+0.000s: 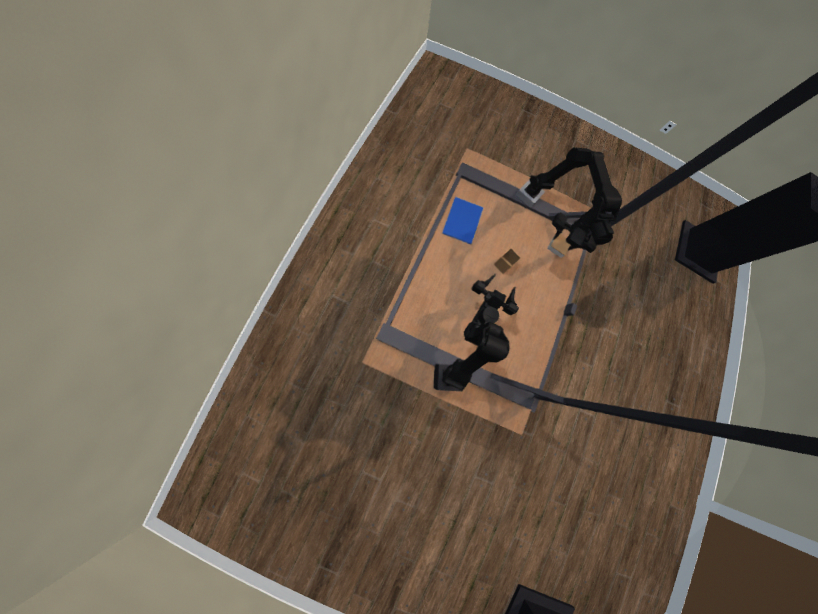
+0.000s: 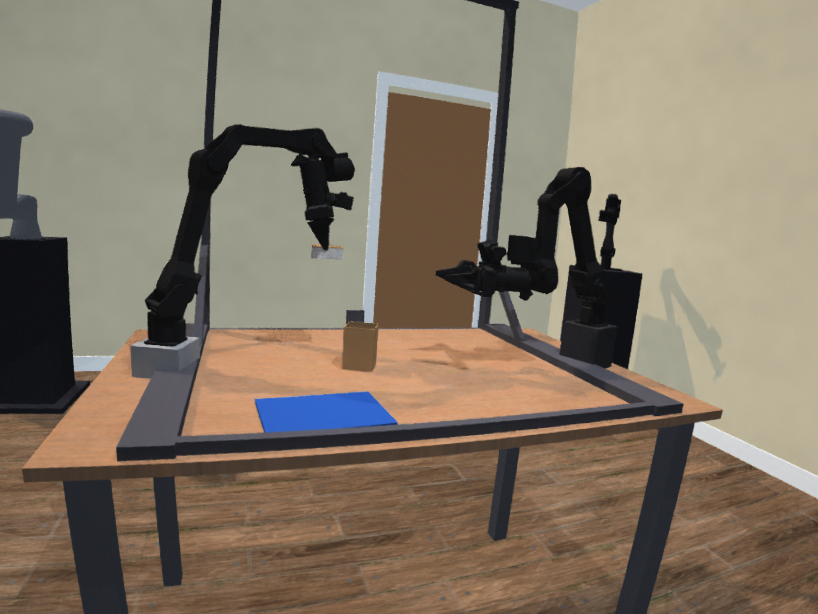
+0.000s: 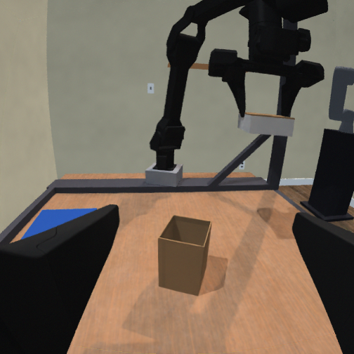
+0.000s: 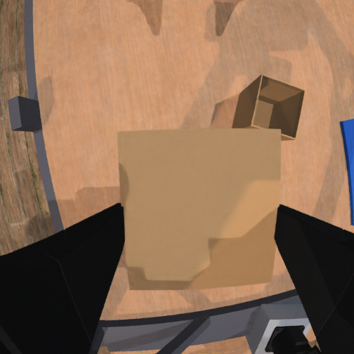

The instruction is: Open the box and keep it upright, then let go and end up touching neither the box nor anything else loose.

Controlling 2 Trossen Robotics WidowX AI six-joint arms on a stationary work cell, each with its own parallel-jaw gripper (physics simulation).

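Places are measured from the left arm's base along level axes (x ahead, y left, z up), in millimetres.
Pixels of known places: left gripper, fingertip midpoint: (image 1: 505, 280) (image 2: 440, 275); right gripper, fingertip midpoint: (image 1: 560, 244) (image 2: 326, 249); left arm's base, link origin: (image 1: 450, 377) (image 2: 590, 323); right arm's base, link origin: (image 1: 532, 190) (image 2: 166, 341).
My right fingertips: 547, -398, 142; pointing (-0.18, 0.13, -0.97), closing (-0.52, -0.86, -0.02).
Ahead of a thing's pixels: the offset from my right fingertips to its middle, as dx, dy, dz.
The brown box {-14, +144, -203} (image 1: 503, 265) (image 2: 360, 348) (image 3: 181, 265) (image 4: 244, 109) stands upright on the table, its top open and its inside showing empty. Its lid {-1, +1, -6} (image 1: 558, 246) (image 2: 327, 253) (image 3: 268, 125) (image 4: 200, 175), tan on top with pale grey sides, is in the air well above the table, apart from the box. My right gripper (image 1: 565, 238) (image 2: 325, 246) (image 3: 263, 118) (image 4: 200, 213) is shut on the lid, a finger at each side. My left gripper (image 1: 503, 282) (image 2: 439, 272) (image 3: 208, 218) is open and empty, level above the table and not touching the box.
A flat blue mat {+194, +344, -247} (image 1: 462, 220) (image 2: 323, 412) (image 3: 60, 221) (image 4: 349, 170) lies on the table. Dark rails (image 2: 396, 434) run along the table's edges. A small dark block {-212, -176, -219} (image 1: 570, 309) (image 2: 354, 315) (image 4: 24, 114) sits at the edge opposite the mat.
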